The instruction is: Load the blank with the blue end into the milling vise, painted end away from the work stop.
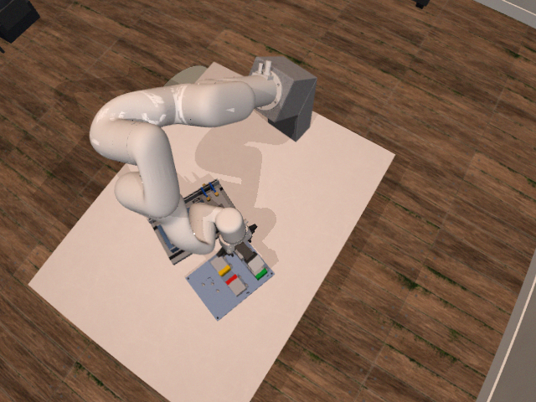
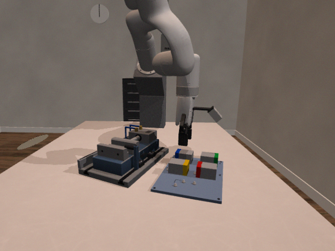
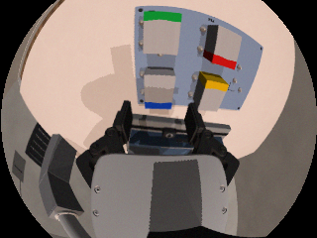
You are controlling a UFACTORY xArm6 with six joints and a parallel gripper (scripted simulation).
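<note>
Right now my hand is 7 cm above the blue-ended blank. The rest, counted from my hand: blue-grey infeed plate: 10 cm ahead, 1 cm to the right, 9 cm below; yellow-ended blank: 7 cm ahead, 5 cm to the right, 7 cm below; green-ended blank: 5 cm ahead, 7 cm to the left, 7 cm below.
</note>
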